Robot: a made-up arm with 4 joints. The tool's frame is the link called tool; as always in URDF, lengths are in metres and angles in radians.
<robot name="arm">
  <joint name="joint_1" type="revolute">
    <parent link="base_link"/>
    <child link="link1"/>
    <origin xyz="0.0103 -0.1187 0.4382" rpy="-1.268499 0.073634 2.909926"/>
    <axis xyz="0 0 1"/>
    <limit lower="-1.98" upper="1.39"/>
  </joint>
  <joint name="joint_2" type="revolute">
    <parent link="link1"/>
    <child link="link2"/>
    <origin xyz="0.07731 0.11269 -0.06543" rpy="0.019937 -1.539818 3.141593"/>
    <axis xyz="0 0 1"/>
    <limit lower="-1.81" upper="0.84"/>
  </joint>
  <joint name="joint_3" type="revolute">
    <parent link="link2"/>
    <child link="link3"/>
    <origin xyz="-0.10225 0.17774 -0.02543" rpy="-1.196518 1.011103 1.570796"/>
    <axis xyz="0 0 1"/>
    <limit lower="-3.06" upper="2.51"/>
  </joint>
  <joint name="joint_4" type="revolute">
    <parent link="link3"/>
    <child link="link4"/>
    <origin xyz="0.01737 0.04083 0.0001" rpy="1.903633 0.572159 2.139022"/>
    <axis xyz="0 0 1"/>
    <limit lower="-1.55" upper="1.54"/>
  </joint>
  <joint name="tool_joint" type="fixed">
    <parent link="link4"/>
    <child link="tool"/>
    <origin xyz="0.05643 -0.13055 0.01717" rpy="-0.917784 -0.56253 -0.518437"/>
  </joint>
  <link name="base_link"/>
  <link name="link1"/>
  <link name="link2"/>
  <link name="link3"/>
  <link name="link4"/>
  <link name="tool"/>
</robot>
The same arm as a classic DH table. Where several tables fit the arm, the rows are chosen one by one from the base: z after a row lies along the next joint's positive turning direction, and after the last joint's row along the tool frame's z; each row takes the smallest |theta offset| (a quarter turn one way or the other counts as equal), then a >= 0, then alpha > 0; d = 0 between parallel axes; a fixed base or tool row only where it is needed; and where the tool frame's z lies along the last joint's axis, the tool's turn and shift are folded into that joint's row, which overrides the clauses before.
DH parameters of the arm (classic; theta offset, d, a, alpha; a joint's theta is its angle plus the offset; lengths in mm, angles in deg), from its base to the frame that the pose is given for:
base (fixed): -14.59 403.3 39.9 72.73
joint_1: -84.44 49.7 111.1 88.23
joint_2: -18.45 23.8 -136.3 78.81
joint_3: -8.29 165.2 31.4 105.94
joint_4: -41.78 122.9 73.0 -59.07
tool (fixed): -38.44 -142.3 0.0 0.00
Joint limits (deg, base to tool): -113.45..79.64 -103.71..48.13 -175.33..143.81 -88.81..88.24

